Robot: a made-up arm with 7 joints. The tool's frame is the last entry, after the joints.
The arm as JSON. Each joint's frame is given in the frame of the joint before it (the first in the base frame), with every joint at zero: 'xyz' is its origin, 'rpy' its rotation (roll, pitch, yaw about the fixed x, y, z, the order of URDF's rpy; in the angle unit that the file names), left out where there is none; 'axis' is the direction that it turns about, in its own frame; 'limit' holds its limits. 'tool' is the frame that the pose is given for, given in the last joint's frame.
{
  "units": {
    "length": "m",
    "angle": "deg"
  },
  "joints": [
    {
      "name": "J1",
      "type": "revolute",
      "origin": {
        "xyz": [
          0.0,
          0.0,
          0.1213
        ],
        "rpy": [
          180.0,
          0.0,
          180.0
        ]
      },
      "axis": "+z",
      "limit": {
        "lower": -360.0,
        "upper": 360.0
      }
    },
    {
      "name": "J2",
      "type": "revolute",
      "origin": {
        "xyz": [
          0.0,
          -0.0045,
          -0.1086
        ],
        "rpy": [
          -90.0,
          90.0,
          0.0
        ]
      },
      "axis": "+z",
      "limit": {
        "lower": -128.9,
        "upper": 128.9
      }
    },
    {
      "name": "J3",
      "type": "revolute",
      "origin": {
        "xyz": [
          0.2,
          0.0,
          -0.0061
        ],
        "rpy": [
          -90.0,
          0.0,
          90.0
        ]
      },
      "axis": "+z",
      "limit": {
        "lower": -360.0,
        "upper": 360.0
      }
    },
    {
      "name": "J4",
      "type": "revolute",
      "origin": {
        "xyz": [
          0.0,
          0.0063,
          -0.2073
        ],
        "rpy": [
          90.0,
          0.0,
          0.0
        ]
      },
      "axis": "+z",
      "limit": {
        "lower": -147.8,
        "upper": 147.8
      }
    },
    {
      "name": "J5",
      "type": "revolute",
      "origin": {
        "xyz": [
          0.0,
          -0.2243,
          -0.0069
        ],
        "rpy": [
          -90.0,
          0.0,
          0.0
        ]
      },
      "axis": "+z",
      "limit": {
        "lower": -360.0,
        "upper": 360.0
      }
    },
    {
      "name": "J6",
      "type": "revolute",
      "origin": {
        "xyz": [
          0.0,
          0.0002,
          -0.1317
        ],
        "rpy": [
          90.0,
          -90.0,
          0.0
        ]
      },
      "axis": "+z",
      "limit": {
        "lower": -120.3,
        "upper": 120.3
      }
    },
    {
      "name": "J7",
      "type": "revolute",
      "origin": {
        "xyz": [
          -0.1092,
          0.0,
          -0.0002
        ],
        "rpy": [
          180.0,
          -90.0,
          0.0
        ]
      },
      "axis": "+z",
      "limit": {
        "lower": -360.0,
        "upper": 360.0
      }
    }
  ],
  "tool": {
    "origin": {
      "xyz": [
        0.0,
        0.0,
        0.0
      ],
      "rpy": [
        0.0,
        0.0,
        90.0
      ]
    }
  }
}
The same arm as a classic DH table. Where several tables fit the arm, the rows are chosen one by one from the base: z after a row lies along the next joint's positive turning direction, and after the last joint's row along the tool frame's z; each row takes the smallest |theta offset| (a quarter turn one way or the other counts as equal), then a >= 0, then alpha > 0; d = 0 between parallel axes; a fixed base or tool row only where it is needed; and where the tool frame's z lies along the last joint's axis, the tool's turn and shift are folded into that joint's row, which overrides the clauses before.
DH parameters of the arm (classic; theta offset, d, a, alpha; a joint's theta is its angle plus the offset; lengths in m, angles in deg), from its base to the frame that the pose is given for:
base (fixed): 0.00 0.0000 0.0000 180.00
J1: 0.00 -0.2299 0.0000 90.00
J2: 0.00 -0.0106 0.0000 -90.00
J3: 0.00 -0.4073 0.0000 90.00
J4: 0.00 -0.0132 0.0000 -90.00
J5: 0.00 -0.3560 0.0000 90.00
J6: 0.00 -0.0004 0.0000 -90.00
J7: 0.00 -0.1092 0.0000 0.00
Joint limits (deg, base to tool): -360.00..360.00 -128.90..128.90 -360.00..360.00 -147.80..147.80 -360.00..360.00 -120.30..120.30 -360.00..360.00

